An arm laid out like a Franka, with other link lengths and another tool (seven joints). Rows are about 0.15 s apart.
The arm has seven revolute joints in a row. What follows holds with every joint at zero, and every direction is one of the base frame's.
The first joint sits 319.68 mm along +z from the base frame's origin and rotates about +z.
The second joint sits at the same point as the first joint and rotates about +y.
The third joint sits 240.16 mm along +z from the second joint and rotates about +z.
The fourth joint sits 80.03 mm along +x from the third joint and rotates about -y.
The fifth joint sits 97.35 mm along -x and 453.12 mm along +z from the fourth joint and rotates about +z.
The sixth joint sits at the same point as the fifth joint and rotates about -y.
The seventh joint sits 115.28 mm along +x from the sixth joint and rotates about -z.
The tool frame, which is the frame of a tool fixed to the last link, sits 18 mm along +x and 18 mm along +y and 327.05 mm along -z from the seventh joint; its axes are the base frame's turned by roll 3.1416, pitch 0.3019 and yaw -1.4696 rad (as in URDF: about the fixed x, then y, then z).
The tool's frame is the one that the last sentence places.
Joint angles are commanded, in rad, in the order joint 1, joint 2, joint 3, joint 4, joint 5, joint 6, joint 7. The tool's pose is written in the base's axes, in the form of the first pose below.
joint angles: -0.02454 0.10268 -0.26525 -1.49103 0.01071 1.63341 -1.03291
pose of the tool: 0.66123 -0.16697 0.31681; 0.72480 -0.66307 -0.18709; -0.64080 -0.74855 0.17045; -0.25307 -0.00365 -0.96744
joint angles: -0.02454 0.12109 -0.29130 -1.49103 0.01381 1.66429 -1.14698
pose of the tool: 0.66343 -0.18608 0.30877; 0.78076 -0.59430 -0.19291; -0.57745 -0.80424 0.14053; -0.23867 0.00168 -0.97110
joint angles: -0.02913 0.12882 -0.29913 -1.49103 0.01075 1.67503 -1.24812
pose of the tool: 0.66137 -0.19649 0.30495; 0.82846 -0.52049 -0.20675; -0.50866 -0.85377 0.11113; -0.23436 0.01310 -0.97206
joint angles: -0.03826 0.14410 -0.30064 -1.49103 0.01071 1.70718 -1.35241
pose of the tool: 0.66608 -0.20726 0.29865; 0.87507 -0.43795 -0.20601; -0.43189 -0.89872 0.07602; -0.21844 0.02246 -0.97559
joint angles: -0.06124 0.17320 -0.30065 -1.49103 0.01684 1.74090 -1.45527
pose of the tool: 0.66854 -0.22502 0.28315; 0.90665 -0.36457 -0.21230; -0.36284 -0.93059 0.04850; -0.21524 0.03306 -0.97600
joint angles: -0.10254 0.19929 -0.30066 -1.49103 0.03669 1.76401 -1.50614
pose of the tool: 0.66548 -0.24994 0.26836; 0.90953 -0.35704 -0.21279; -0.35367 -0.93375 0.05505; -0.21834 0.02519 -0.97555
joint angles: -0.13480 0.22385 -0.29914 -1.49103 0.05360 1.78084 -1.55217
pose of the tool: 0.66198 -0.26806 0.25362; 0.91319 -0.34447 -0.21778; -0.33959 -0.93861 0.06067; -0.22531 0.01855 -0.97411
